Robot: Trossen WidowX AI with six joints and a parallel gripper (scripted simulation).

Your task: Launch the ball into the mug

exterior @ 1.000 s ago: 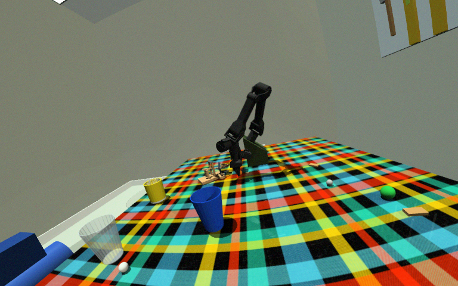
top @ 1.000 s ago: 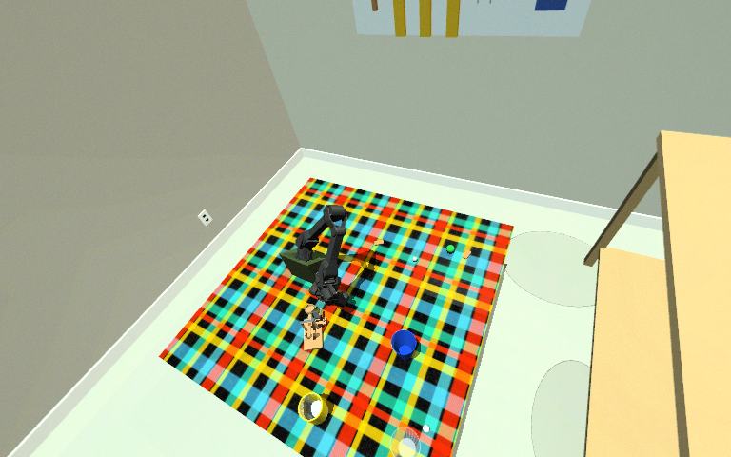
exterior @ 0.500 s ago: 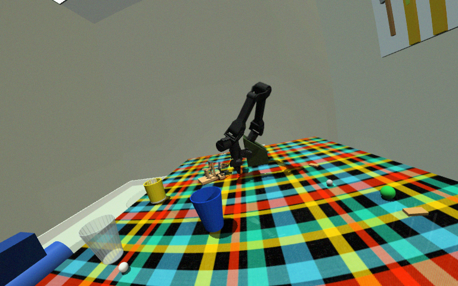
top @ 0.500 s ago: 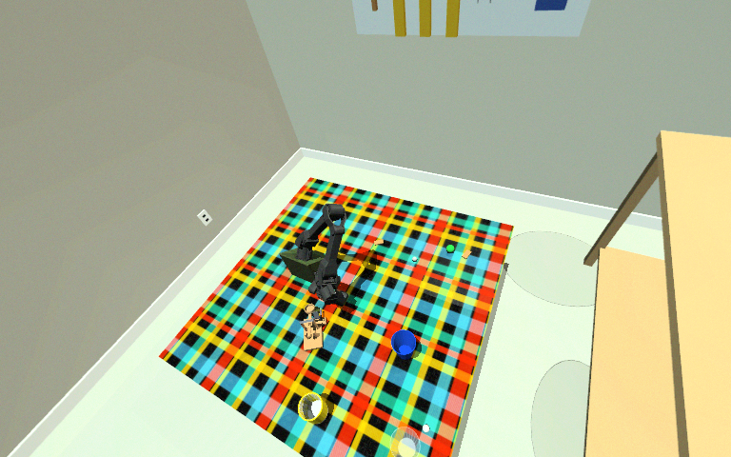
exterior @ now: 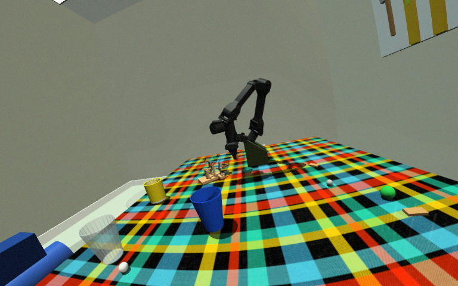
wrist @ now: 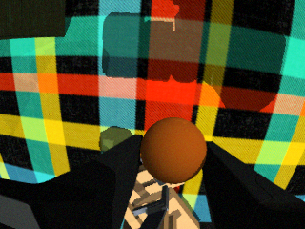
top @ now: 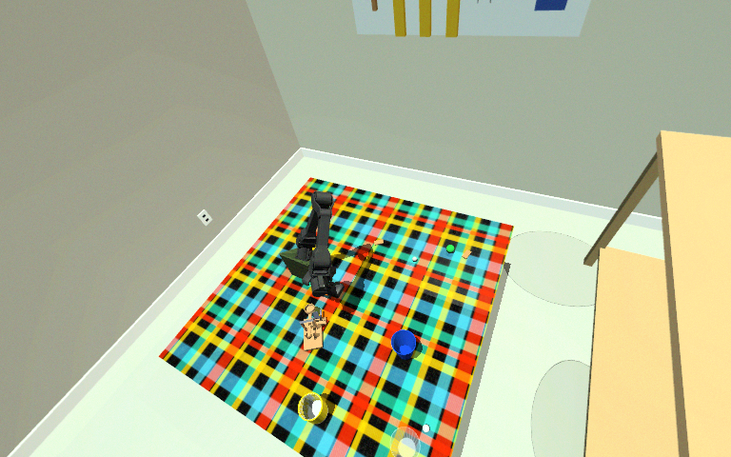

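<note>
My gripper tip is 4 cm past the wooden catapult, 12 cm to the left of it and 5 cm above it. Round my gripper tip: orange ball 1 cm above; then yellow mug 12 cm ahead, 43 cm to the right, 7 cm below; then blue cup 38 cm ahead, 12 cm to the right, 7 cm below.
</note>
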